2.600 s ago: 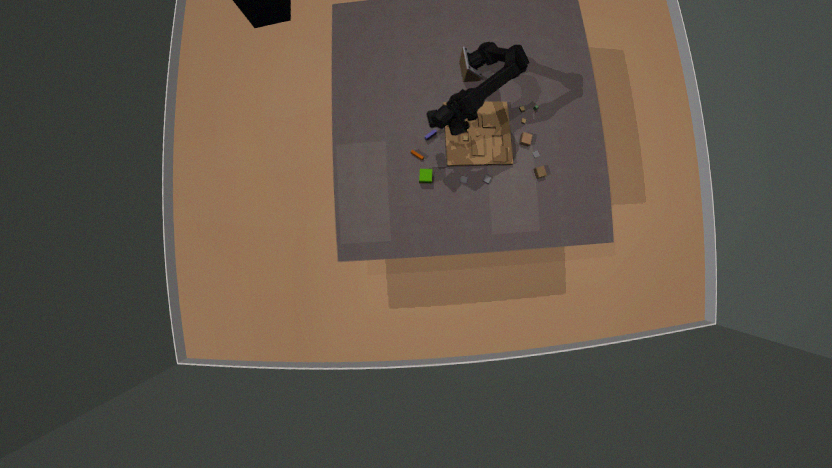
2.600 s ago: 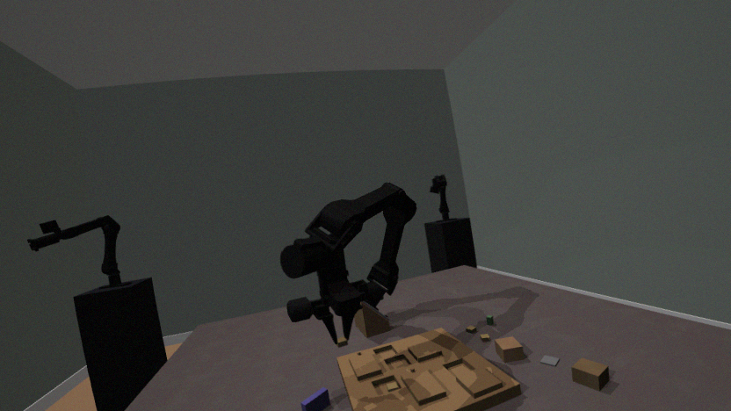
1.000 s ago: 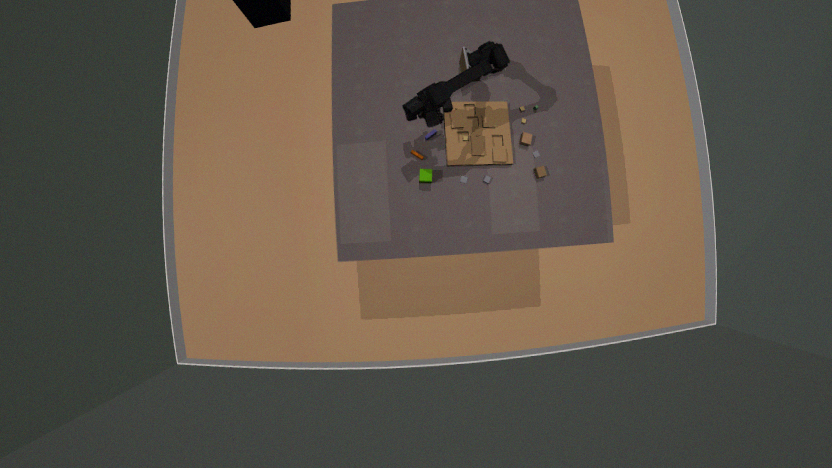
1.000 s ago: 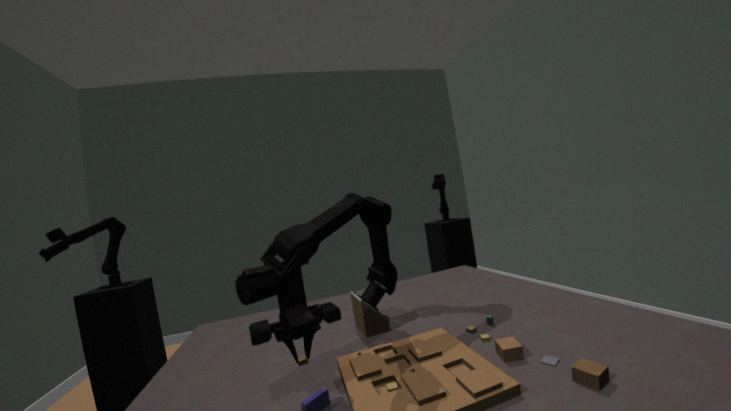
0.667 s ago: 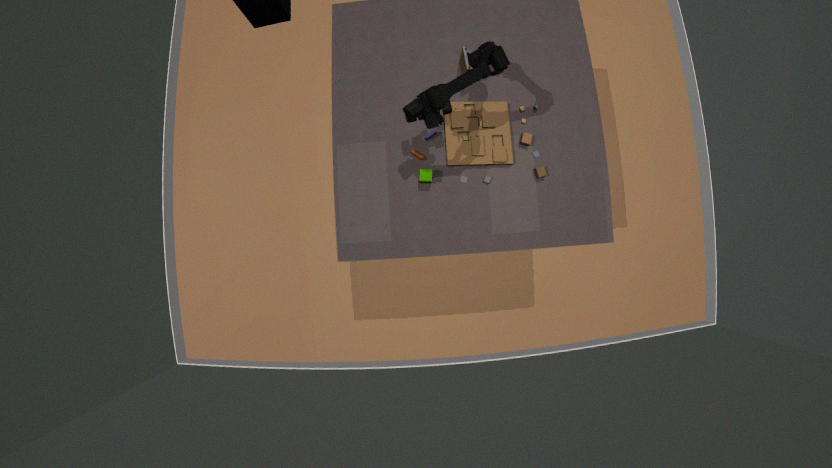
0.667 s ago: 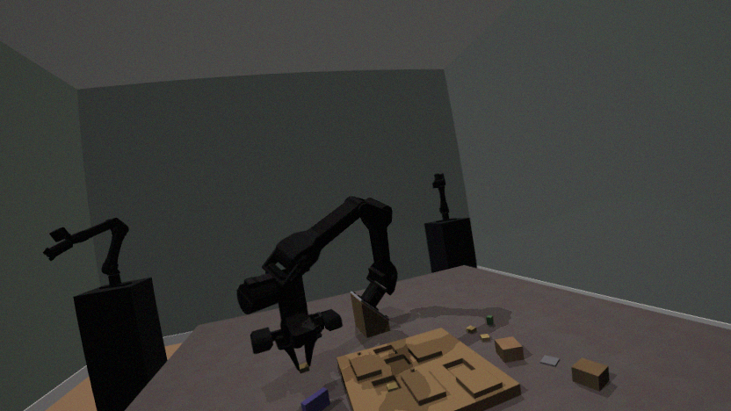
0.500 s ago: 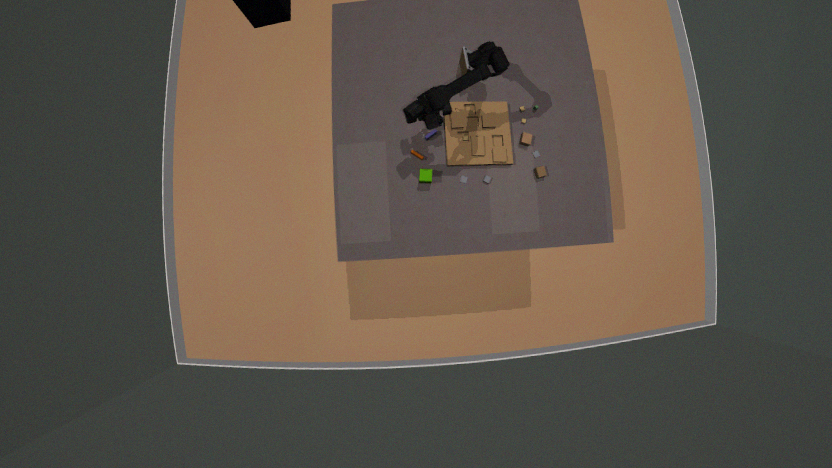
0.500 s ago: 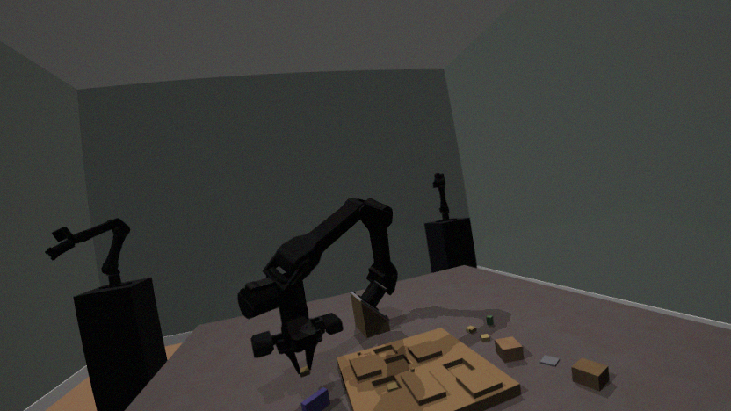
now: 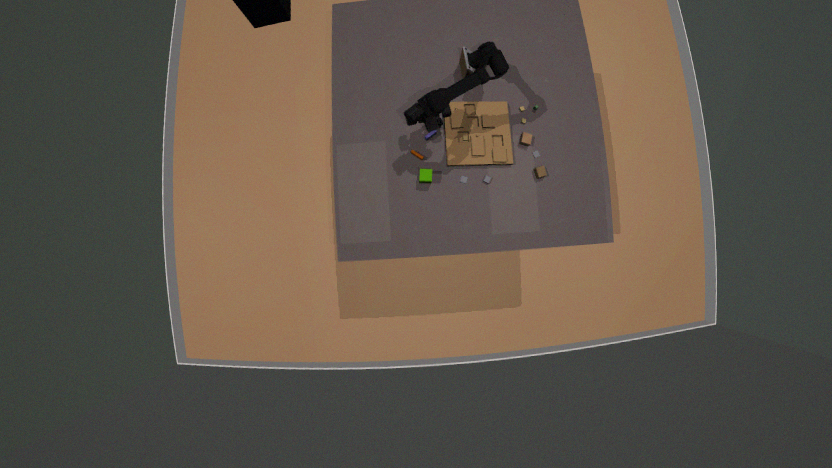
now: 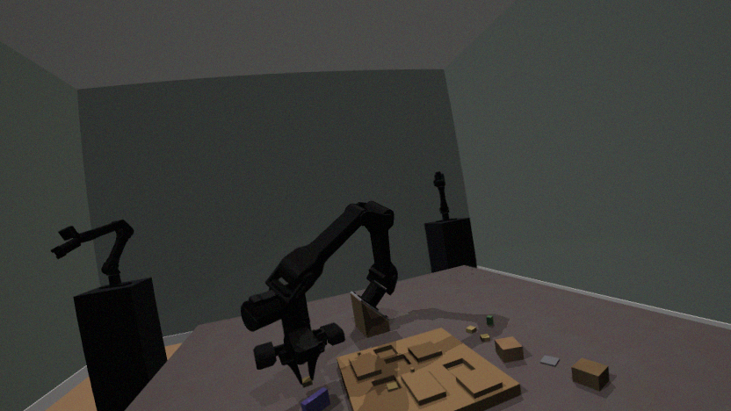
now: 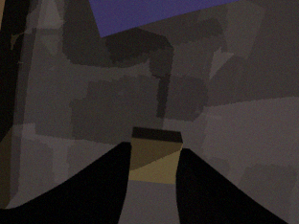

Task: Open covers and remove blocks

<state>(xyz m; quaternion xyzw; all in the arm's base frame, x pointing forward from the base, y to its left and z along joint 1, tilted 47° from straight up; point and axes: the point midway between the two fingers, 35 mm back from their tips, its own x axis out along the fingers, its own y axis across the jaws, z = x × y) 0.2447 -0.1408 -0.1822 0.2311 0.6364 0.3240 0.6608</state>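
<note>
Now: gripper tip 6 cm short of the purple piece, 1 cm to the right of it and 2 cm above it. The rest, counted from my gripper tip: orange stick 14 cm ahead, 6 cm to the right, 2 cm below; then green cube 25 cm ahead, 4 cm to the right, 1 cm below; then tiny green piece 4 cm behind, 52 cm to the left, 2 cm below.
</note>
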